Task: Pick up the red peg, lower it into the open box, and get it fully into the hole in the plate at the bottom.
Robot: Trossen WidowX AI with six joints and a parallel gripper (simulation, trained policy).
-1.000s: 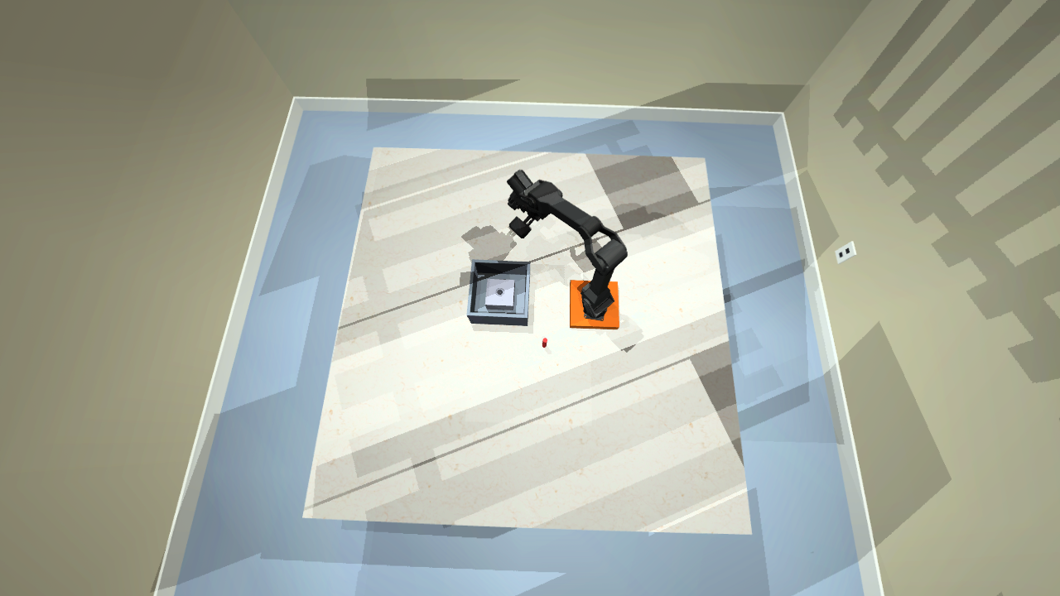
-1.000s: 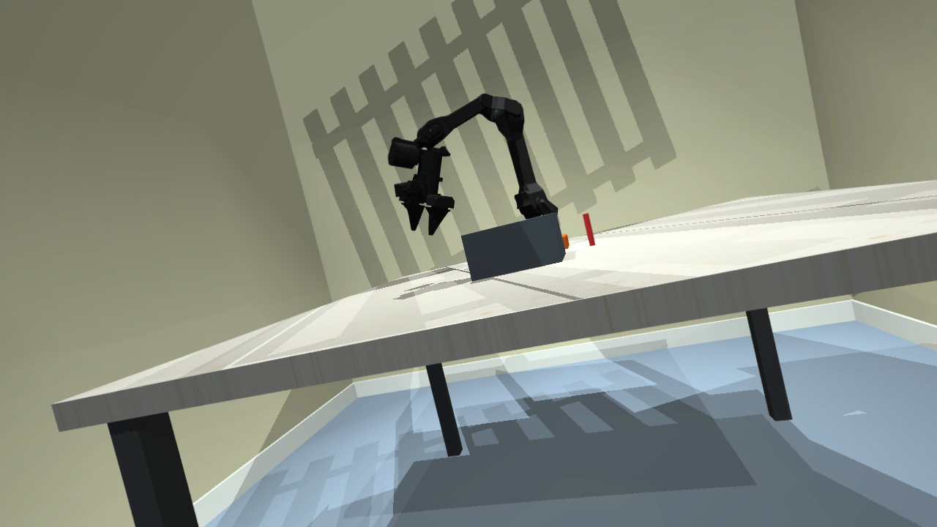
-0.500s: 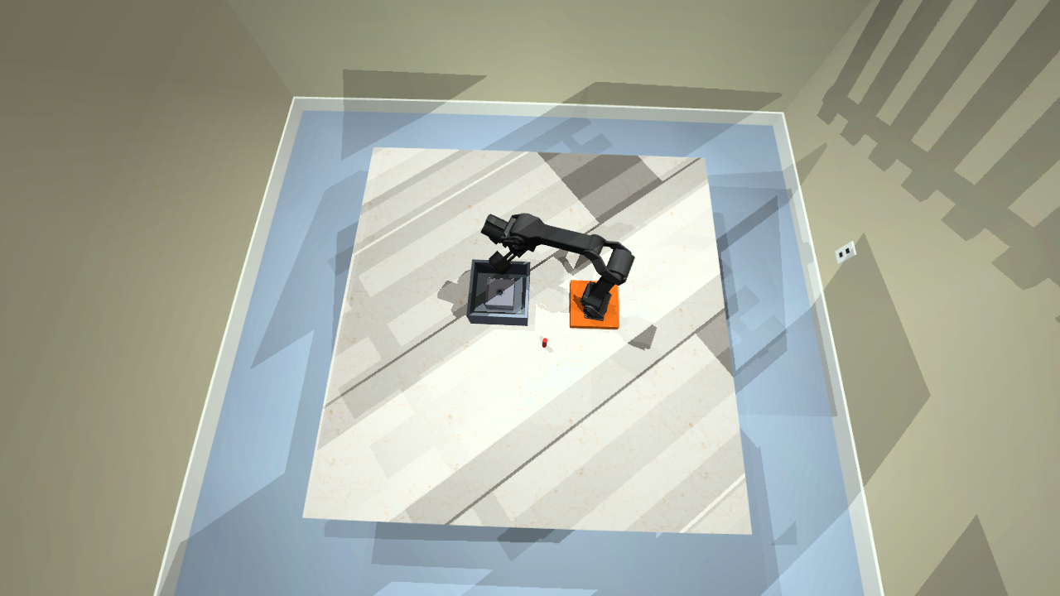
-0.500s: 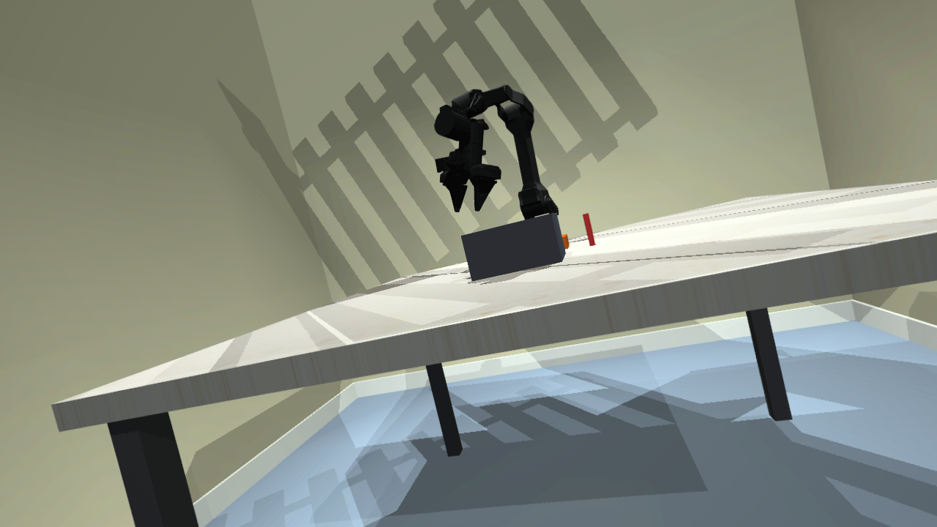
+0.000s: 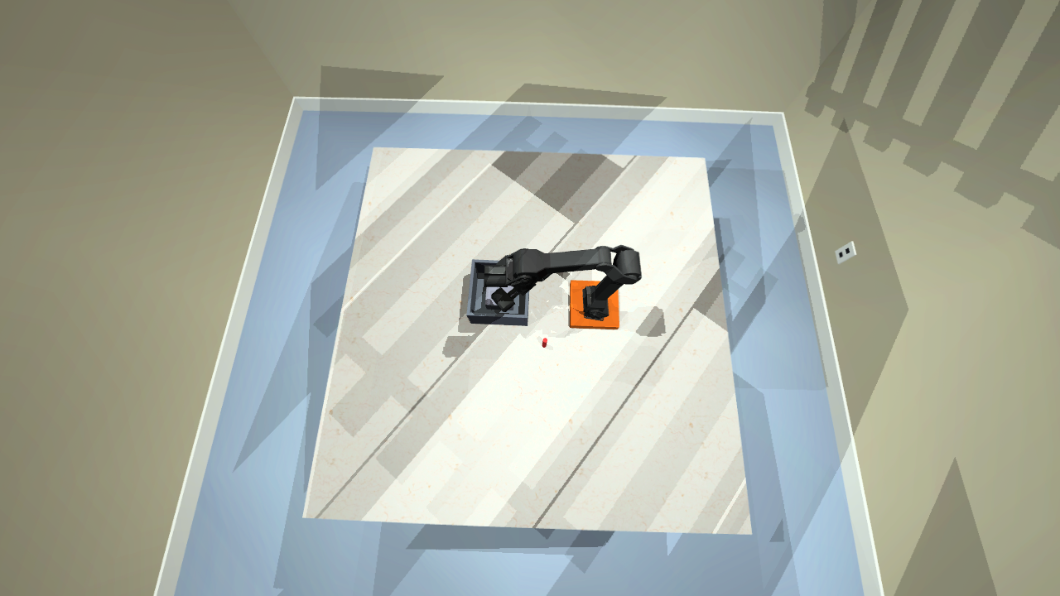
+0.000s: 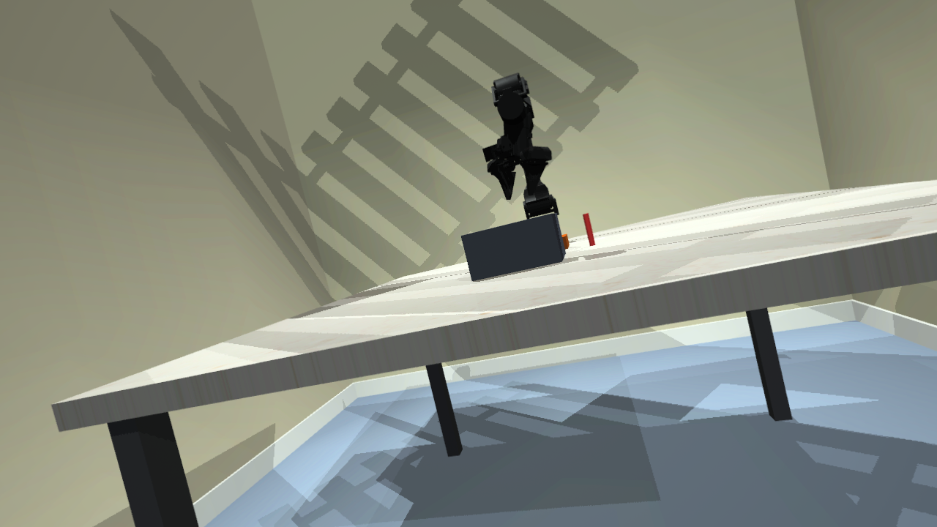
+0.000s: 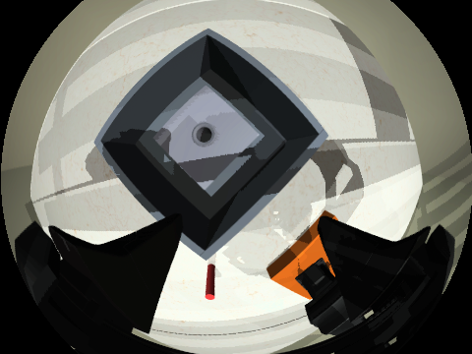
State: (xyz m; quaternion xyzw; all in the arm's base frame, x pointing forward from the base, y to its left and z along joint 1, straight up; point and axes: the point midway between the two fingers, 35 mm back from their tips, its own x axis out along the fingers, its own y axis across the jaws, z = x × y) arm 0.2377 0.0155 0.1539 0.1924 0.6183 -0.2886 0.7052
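Now: the red peg 130 mm to the left of my gripper tip, 110 mm below it and 90 mm behind it. Round my gripper tip: dark box 130 mm below, 80 mm ahead, 10 mm to the right; then light grey plate 110 mm below, 80 mm ahead, 10 mm to the right.
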